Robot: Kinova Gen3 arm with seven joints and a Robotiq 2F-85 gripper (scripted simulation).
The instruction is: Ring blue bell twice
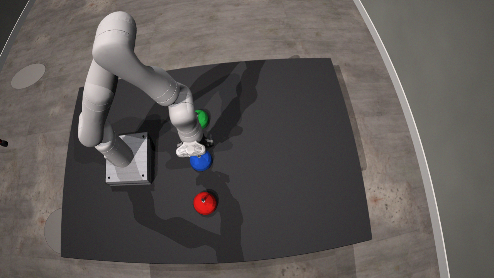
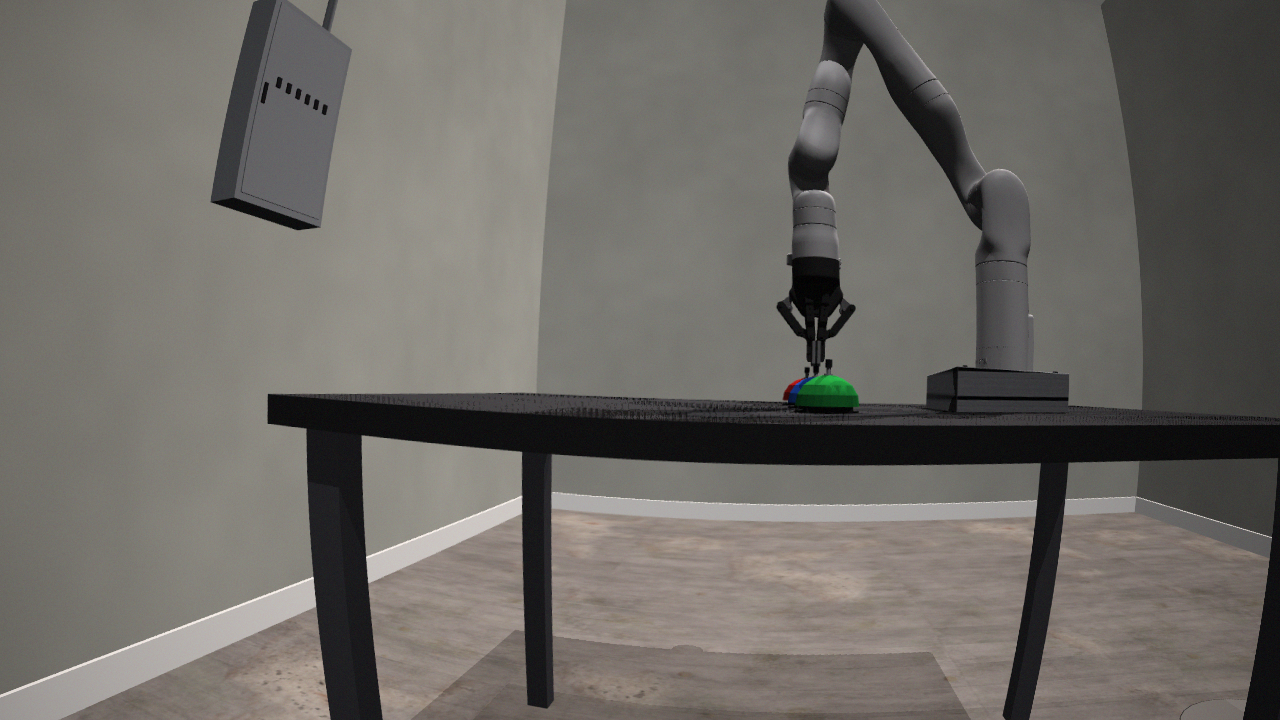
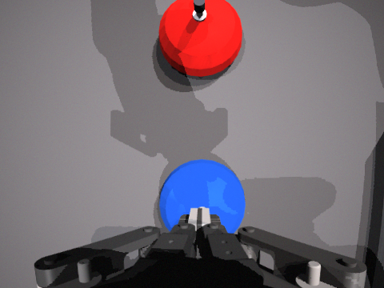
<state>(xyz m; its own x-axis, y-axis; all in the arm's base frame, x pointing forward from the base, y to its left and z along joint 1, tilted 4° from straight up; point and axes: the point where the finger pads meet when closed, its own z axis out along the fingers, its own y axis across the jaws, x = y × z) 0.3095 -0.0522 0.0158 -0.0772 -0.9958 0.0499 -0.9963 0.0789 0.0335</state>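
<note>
My gripper is now 40 mm above the blue bell. From my hand the other things lie so: red bell: 10 mm behind, 170 mm to the right, 40 mm below; then green bell: 10 mm ahead, 170 mm to the left, 40 mm below.
</note>
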